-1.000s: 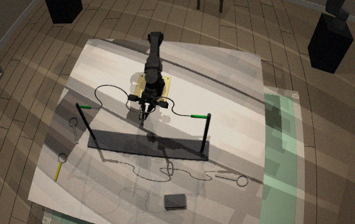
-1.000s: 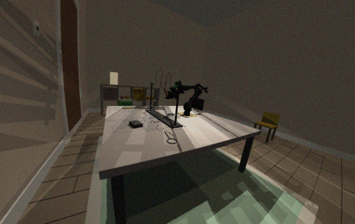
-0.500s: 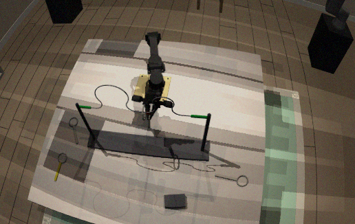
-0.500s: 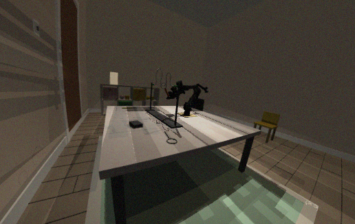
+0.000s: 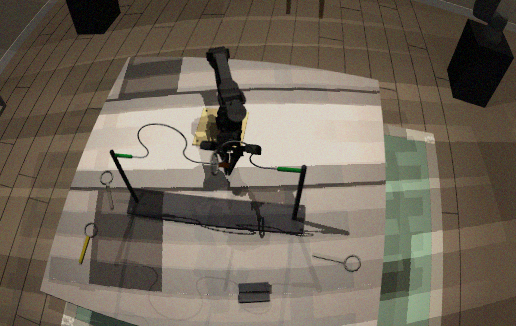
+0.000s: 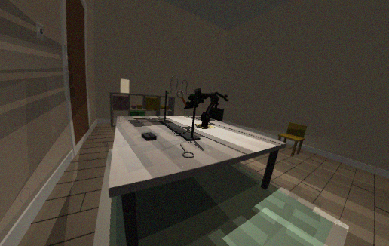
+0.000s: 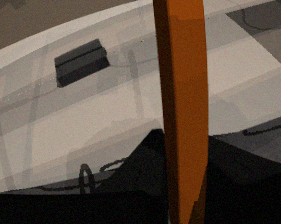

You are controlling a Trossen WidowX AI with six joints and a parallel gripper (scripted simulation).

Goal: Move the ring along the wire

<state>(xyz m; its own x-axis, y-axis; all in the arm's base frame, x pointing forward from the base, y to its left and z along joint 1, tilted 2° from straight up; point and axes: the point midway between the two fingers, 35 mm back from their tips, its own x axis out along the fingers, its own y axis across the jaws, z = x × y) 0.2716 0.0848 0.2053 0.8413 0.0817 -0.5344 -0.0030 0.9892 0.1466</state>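
Right now the orange-handled ring is 9 cm above my gripper tip, 2 cm ahead of it and 1 cm to the right of it. Round my gripper tip: yellow-handled ring (52 cm to the right, 30 cm ahead, 20 cm below); then dark block (32 cm ahead, 19 cm below, 15 cm to the left).
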